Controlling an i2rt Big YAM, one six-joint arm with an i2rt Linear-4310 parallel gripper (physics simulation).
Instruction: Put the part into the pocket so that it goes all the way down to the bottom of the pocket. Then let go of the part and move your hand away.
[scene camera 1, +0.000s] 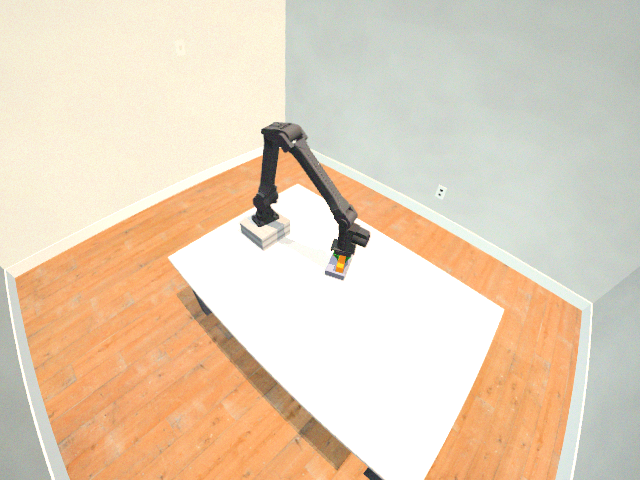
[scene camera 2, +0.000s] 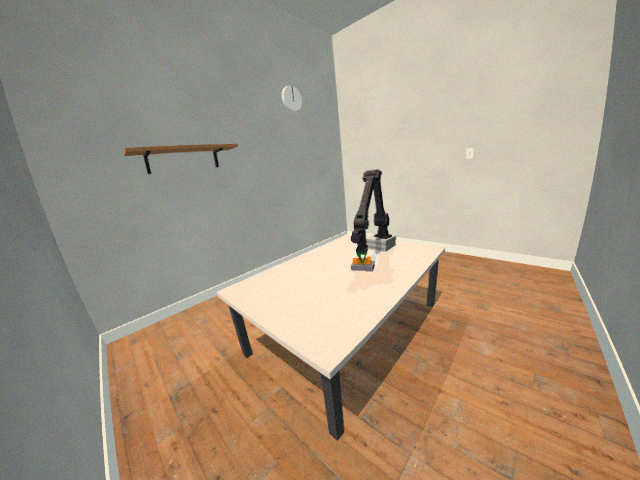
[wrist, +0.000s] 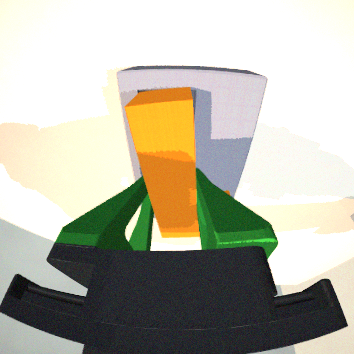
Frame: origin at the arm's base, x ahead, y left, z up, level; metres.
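Seen in the pictures: gripper, fingertip midpoint: (scene camera 1: 341, 261) (scene camera 2: 362, 262) (wrist: 173, 175); arm's base, origin of the base link: (scene camera 1: 265, 218) (scene camera 2: 383, 236).
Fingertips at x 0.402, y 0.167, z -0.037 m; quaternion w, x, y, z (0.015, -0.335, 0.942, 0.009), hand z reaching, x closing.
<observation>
Pixels of each thing's top centre, then the offset from my fingertips to it. Level surfaces: height alone.
- orange part, middle of its top: (wrist: 195, 192) (scene camera 1: 338, 257) (scene camera 2: 361, 257) dx -0.009, dy -0.014, dz +0.023 m
- grey block, middle of its top: (wrist: 187, 168) (scene camera 1: 339, 261) (scene camera 2: 362, 262) dx -0.008, dy -0.006, dz -0.008 m
- white table, its level: dz -0.044 m
The orange part (scene camera 1: 340, 266) (scene camera 2: 368, 261) (wrist: 167, 130) is held between the green fingers of my gripper (scene camera 1: 342, 255) (scene camera 2: 362, 258) (wrist: 173, 175), which is shut on it. The part is over the grey block (scene camera 1: 334, 275) (scene camera 2: 362, 268) (wrist: 237, 100) that has the pocket, and stands above the block's top face. In the wrist view a thin dark strip of the pocket shows at the part's far end, and the part's shadow falls to its right. A small orange bit shows right of the right finger. The part hides most of the pocket, and its underside and depth cannot be seen.
The block rests on the white table (scene camera 1: 382, 351) (scene camera 2: 310, 310). The arm's base stands on a pale box (scene camera 1: 264, 235) (scene camera 2: 385, 243) at the table's far end. A wooden shelf (scene camera 2: 180, 149) and a clock (scene camera 2: 292, 98) are on the wall.
</observation>
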